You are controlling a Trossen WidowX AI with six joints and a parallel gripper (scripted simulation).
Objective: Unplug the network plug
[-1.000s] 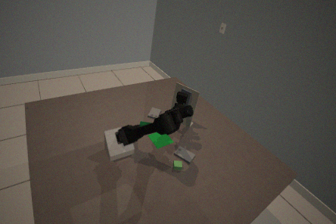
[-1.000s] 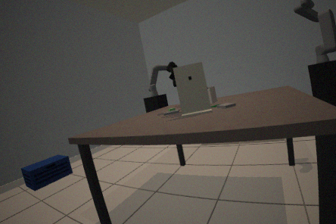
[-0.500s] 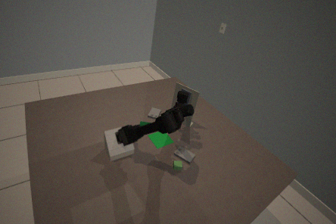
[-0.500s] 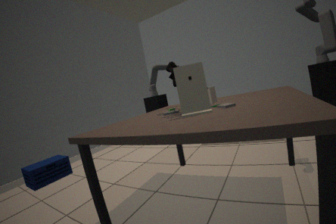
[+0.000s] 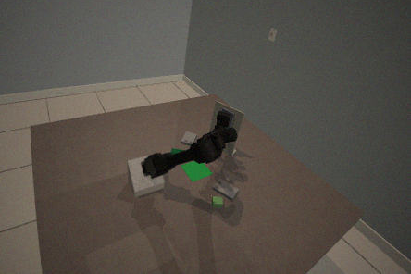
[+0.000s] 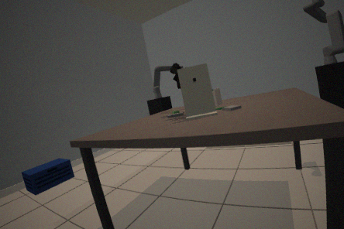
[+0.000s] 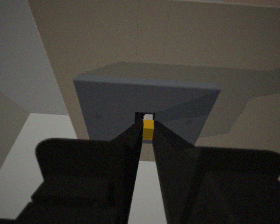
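Right now the green marked square is 20 cm below my gripper tip, 19 cm behind it and 9 cm to the right of it. From my gripper tip the other things lie so: grey panel (8 cm below, 2 cm ahead, 1 cm to the left); green cube (30 cm to the right, 21 cm behind, 19 cm below); network plug (right at my gripper tip).
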